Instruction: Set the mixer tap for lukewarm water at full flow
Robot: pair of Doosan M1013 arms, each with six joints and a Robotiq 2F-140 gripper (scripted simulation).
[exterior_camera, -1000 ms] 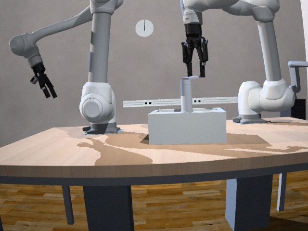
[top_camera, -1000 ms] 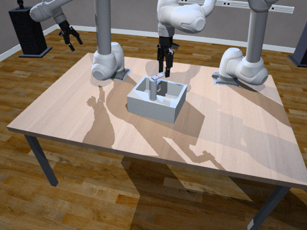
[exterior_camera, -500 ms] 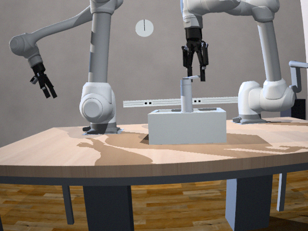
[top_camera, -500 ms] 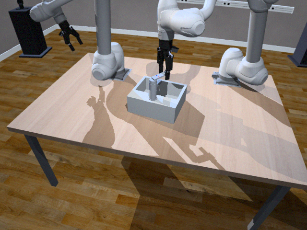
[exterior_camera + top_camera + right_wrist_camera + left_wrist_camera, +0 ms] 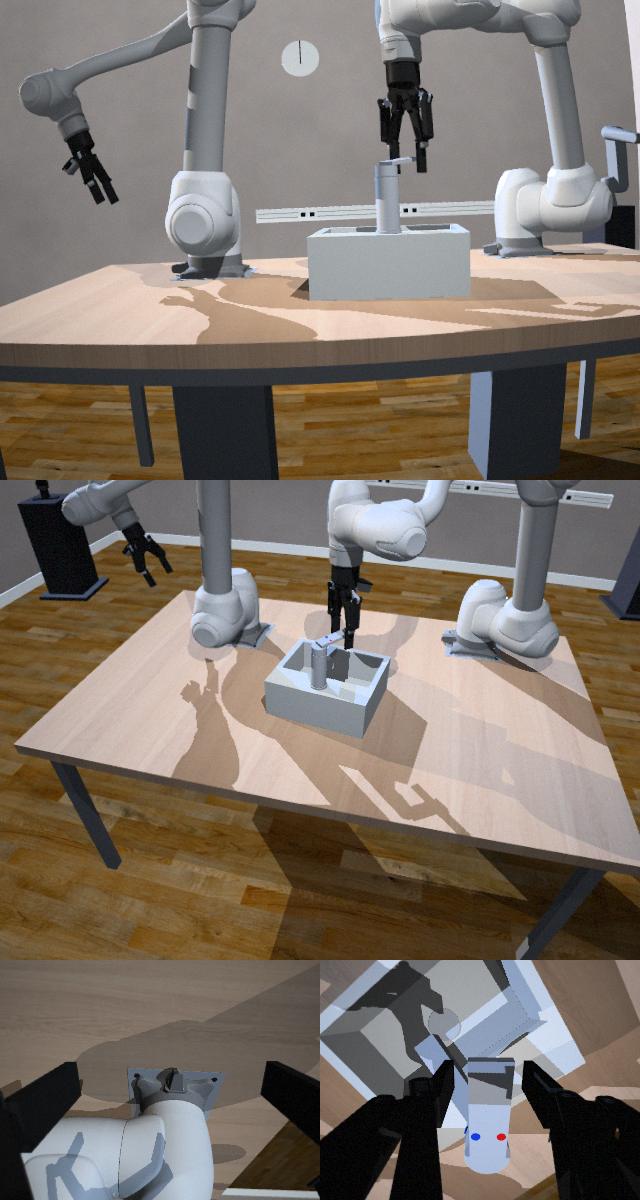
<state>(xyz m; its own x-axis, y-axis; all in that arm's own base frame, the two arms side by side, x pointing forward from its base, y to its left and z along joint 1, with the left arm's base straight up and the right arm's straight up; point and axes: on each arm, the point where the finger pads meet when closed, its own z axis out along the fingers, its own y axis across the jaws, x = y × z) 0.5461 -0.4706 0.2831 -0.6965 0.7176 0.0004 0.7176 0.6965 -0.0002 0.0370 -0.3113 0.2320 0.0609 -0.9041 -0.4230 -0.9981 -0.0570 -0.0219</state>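
Right now my left hand is 30 mm to the left of the flat lever and 20 mm short of it. Also, from my left hand: grey sink (240 mm below, 70 mm behind, 30 mm to the right).
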